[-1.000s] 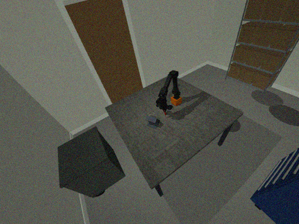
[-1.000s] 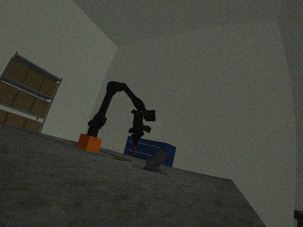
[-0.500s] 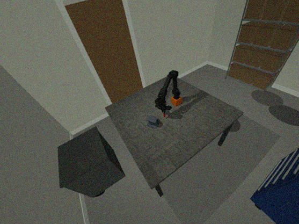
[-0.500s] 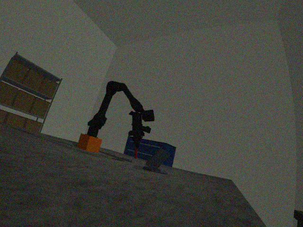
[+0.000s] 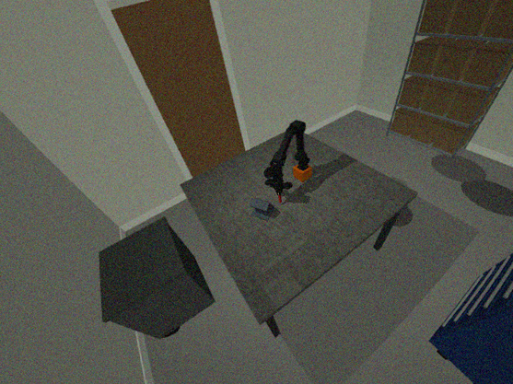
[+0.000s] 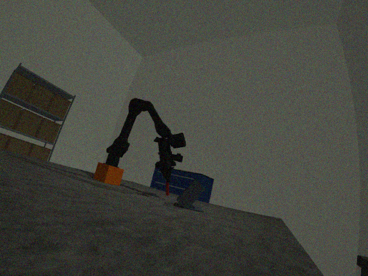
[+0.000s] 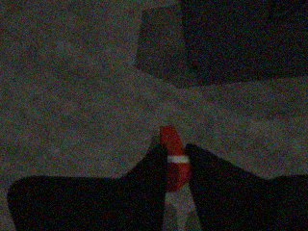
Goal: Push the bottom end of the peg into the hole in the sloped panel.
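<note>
Now: gripper tip 130 mm short of the sloped panel, 30 mm to the left of it and 30 mm above it. Round my gripper tip: red peg (10 mm below, 10 mm behind).
</note>
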